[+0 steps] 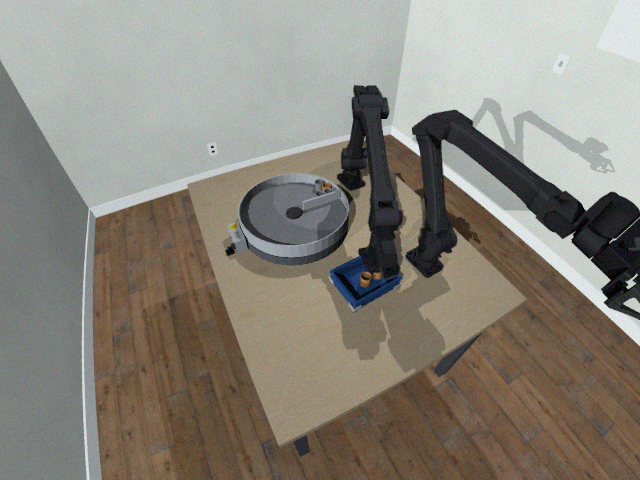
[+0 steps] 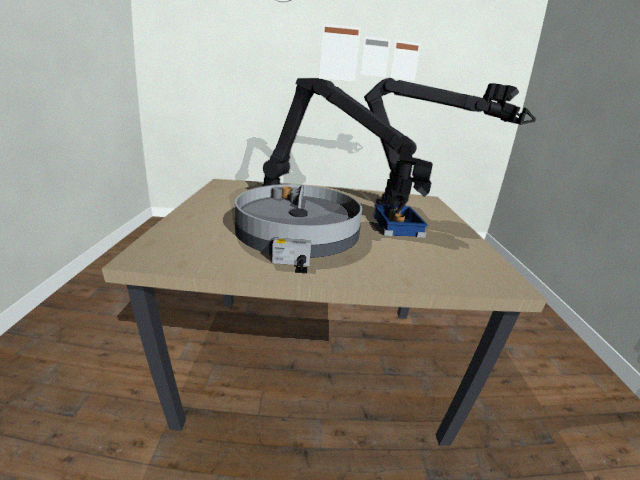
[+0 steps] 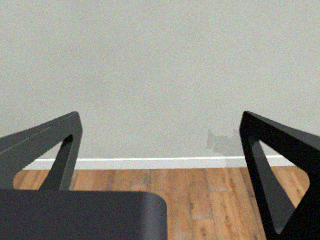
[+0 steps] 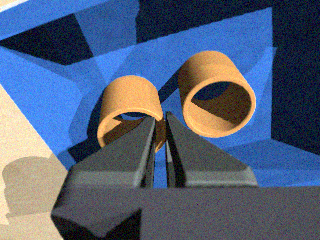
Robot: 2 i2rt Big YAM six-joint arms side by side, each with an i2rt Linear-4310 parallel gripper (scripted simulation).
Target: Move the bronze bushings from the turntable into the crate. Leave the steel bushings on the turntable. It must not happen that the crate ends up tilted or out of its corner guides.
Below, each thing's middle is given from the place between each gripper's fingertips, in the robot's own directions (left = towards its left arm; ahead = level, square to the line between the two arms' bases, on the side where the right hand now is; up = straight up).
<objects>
My right gripper is now 3 cm short of the blue crate (image 1: pixel 347 275), 1 cm to the right of it and 2 cm above it.
The blue crate lies 250 mm ahead of my left hand, 560 mm to the right of it and 430 mm below it.
</objects>
